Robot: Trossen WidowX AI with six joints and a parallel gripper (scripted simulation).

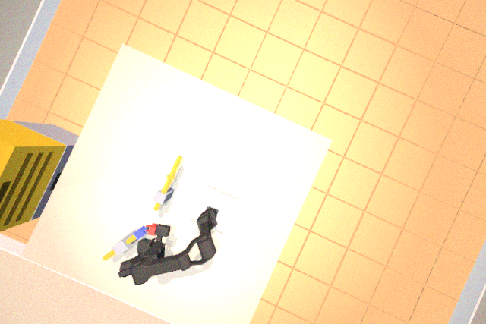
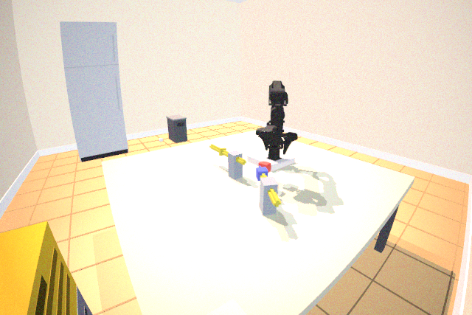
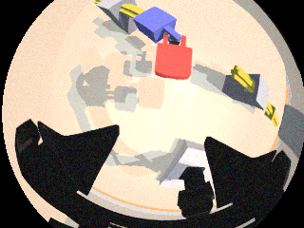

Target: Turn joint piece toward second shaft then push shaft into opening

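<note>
The red square joint piece is 8 cm ahead of my gripper tip, 1 cm to the left of it and 5 cm below it.
</note>
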